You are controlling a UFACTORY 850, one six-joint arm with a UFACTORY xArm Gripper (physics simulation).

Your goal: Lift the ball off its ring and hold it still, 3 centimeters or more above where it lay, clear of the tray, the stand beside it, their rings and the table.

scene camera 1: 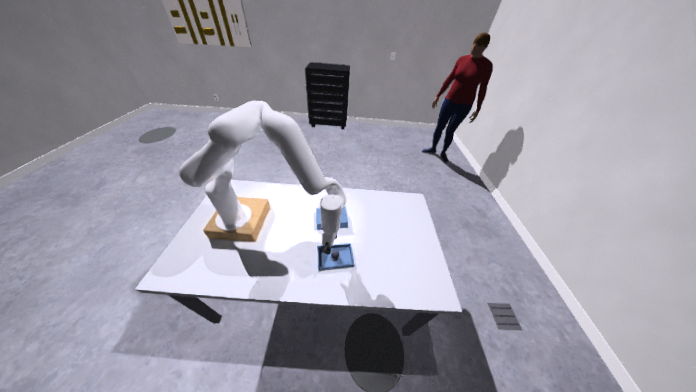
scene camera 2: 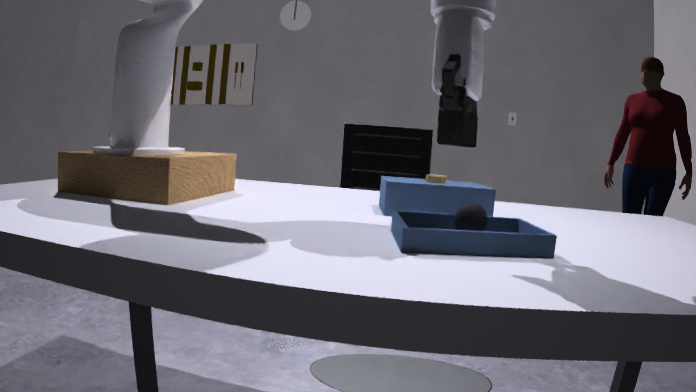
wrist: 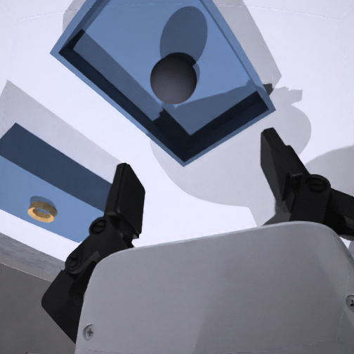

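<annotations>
I see a blue tray, and on this blue tray (wrist: 113, 54) and (scene camera 1: 343, 250) are the same spot.
</annotations>
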